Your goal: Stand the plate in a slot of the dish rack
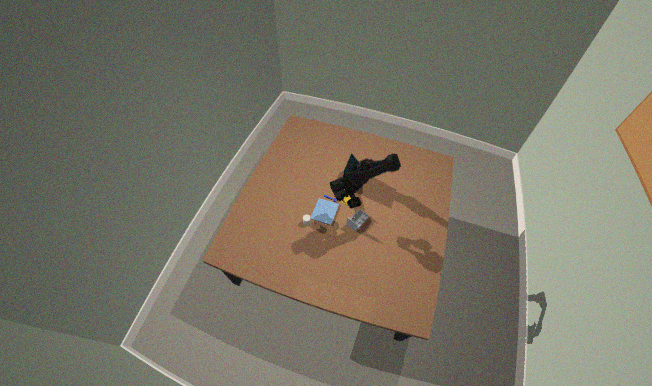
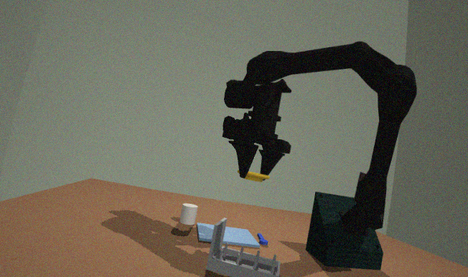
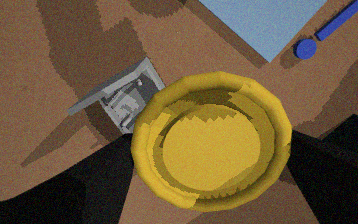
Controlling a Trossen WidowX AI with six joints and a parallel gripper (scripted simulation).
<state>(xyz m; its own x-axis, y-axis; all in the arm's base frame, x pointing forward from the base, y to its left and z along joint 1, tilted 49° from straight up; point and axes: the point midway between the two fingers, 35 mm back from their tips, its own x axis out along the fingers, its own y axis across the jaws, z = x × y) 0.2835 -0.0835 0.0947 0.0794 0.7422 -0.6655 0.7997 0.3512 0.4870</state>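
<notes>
My gripper tip is now 10 mm short of the grey dish rack, 80 mm to the right of it and 140 mm above it. Round my gripper tip: blue spoon 90 mm behind, 120 mm to the right, 160 mm below; then light-blue pad 130 mm to the right, 160 mm below; then yellow plate 10 mm above.
</notes>
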